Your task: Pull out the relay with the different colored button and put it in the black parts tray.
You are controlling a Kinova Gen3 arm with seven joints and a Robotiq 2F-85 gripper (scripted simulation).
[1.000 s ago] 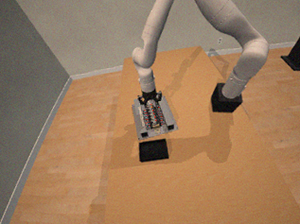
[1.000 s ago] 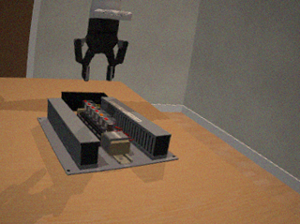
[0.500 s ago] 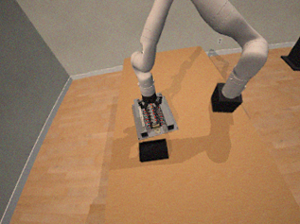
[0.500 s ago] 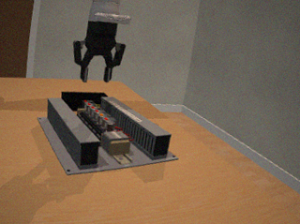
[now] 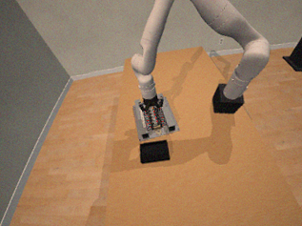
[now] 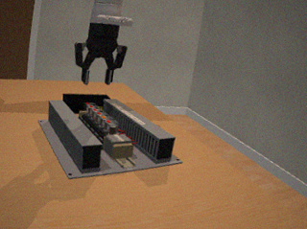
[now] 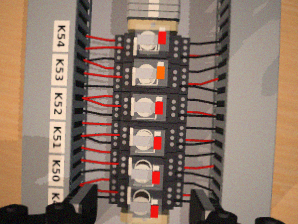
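Now: hand 3 cm short of the relay, 8 cm to the left of it and 9 cm above it. Also, from my hand: black parts tray 1 cm behind, 20 cm to the left, 13 cm below.
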